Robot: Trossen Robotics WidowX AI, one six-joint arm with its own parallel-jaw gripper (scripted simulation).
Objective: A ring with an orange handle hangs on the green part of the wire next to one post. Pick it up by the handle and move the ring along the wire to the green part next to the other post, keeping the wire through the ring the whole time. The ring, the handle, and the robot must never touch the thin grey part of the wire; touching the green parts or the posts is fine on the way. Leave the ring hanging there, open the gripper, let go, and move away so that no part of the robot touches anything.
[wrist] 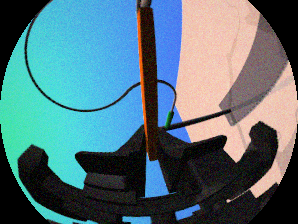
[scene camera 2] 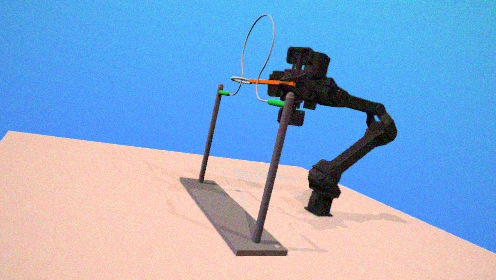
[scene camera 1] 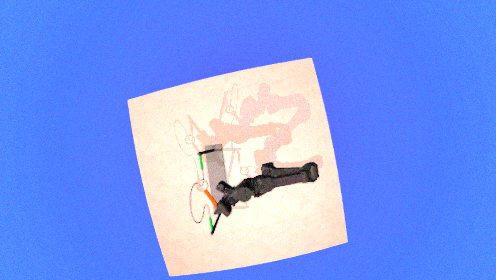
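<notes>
My gripper is carrying a ring, and you'd see my gripper in the wrist view as well.
</notes>
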